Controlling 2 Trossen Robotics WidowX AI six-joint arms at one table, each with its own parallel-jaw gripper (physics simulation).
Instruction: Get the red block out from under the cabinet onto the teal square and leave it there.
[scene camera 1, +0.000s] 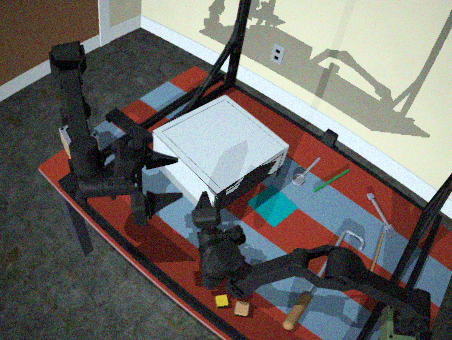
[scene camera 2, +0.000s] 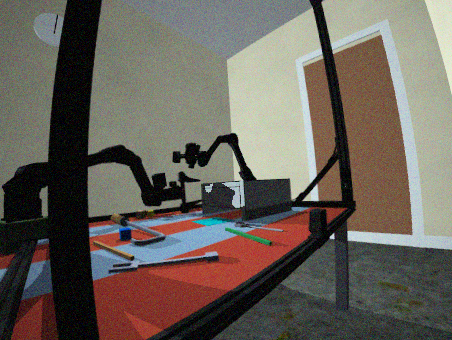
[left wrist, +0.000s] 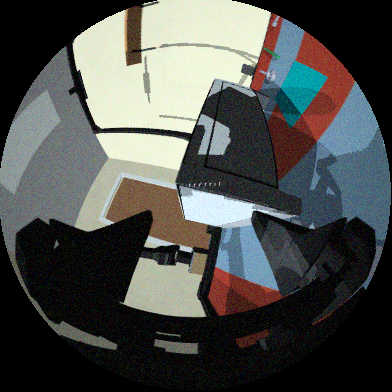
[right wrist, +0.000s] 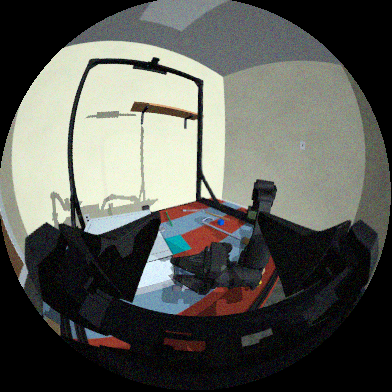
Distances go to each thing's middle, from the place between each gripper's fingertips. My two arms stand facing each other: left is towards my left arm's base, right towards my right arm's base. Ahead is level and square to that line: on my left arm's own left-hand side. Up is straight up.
Now: left hand 170 mm past the teal square (scene camera 1: 271, 204), 130 mm to the right of it and 110 mm above it. Round my left hand: wooden-handled tool (scene camera 1: 303, 301) (30 mm behind, 370 mm to the left, 90 mm below).
My right gripper is now 290 mm above the teal square, 270 mm past it and 150 mm to the right of it. The rest, counted from my right hand: wooden-handled tool: 390 mm to the left, 270 mm below, 140 mm behind.
